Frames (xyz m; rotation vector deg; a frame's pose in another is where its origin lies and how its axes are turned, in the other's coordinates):
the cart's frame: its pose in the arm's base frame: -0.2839 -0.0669 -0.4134 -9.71 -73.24 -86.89
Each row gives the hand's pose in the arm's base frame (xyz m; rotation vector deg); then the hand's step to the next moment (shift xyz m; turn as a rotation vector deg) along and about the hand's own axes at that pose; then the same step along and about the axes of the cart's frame.
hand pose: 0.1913 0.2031 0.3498 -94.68 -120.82 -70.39
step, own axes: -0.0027 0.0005 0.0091 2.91 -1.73 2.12
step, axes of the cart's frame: -0.0094 -0.0002 -0.0017 -1.72 -1.10 3.43
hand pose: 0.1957 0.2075 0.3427 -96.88 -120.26 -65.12
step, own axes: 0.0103 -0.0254 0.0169 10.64 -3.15 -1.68
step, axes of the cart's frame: -0.0136 -0.0232 0.0177 2.77 -0.28 10.87
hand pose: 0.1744 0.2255 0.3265 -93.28 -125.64 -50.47
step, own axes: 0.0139 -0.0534 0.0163 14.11 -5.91 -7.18
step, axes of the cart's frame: -0.0006 -0.0516 0.0254 8.91 -0.69 14.34
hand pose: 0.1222 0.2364 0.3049 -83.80 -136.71 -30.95
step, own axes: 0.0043 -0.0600 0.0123 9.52 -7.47 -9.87
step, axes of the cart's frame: 0.0194 -0.0577 0.0080 12.10 -0.95 9.82
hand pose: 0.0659 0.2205 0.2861 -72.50 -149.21 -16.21
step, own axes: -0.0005 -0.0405 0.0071 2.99 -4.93 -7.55
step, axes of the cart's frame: 0.0206 -0.0352 -0.0056 8.87 0.55 3.36
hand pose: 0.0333 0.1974 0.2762 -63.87 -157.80 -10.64
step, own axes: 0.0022 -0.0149 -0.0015 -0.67 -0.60 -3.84
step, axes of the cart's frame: 0.0113 -0.0101 -0.0009 3.22 2.28 0.05
